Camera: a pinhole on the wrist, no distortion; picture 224 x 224 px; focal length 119.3 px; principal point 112.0 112.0 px. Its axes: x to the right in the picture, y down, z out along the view. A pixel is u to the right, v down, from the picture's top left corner.
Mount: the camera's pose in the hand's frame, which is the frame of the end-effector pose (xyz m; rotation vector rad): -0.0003 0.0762 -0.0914 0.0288 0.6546 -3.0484
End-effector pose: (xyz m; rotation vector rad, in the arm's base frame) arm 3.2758 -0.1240 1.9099 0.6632 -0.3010 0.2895
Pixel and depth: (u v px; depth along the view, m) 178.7 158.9 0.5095
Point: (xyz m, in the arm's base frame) 3.0762 -0.5944 1.8404
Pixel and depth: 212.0 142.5 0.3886
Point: 3.0001 -0.4510 1.8513
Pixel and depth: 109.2 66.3 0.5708
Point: 3.1674 -0.4245 2.3211
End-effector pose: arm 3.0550 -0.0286 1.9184 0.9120 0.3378 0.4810
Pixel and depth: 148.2 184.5 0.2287
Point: 3.0614 -0.1800 1.8381
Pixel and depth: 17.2 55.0 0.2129
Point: 3.2416 0.0028 2.0599
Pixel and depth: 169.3 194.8 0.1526
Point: 3.0162 -0.1128 1.8565
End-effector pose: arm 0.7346 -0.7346 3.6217 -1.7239 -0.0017 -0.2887
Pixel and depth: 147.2 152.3 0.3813
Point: 0.6295 -0.4859 3.7648
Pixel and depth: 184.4 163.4 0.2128
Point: 0.6050 -0.6363 3.6822
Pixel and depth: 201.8 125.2 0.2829
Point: 0.5420 -0.5425 3.6291
